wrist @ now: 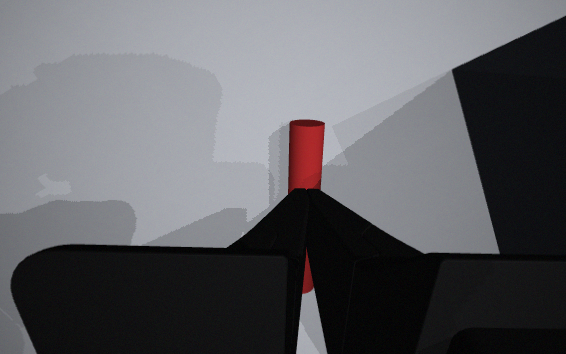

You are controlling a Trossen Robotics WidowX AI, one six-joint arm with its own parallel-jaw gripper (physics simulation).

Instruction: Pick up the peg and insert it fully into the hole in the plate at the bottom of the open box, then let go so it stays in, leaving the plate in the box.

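Places are measured from the arm's base along level axes (x ahead, y left, z up), in millimetres.
Pixels of known places: gripper, between the fingertips: (305, 201).
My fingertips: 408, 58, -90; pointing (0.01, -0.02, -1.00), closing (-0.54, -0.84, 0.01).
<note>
Ahead of a thing's pixels: the offset from my fingertips to its top centre, as dx, dy, dz. "*": to the spot under its first point. Level surfaces: height alone.
A red cylindrical peg @[-16, +8, -18] (306, 155) lies on the grey surface near the middle of the wrist view. Its far end shows above the fingertips, and a small part of its near end shows through the narrow gap between the fingers. My gripper (305, 201) is shut, with its black fingertips together and nothing between them. The fingers are in front of the peg in this view and hide its middle. The plate, its hole and the open box cannot be made out in this view.
A large dark, straight-edged shape @[* -22, -70, -1] (520, 150) stands at the right edge; what it is cannot be told. The grey surface @[dz -32] (280, 55) carries broad shadows at the left and to the right of the peg.
</note>
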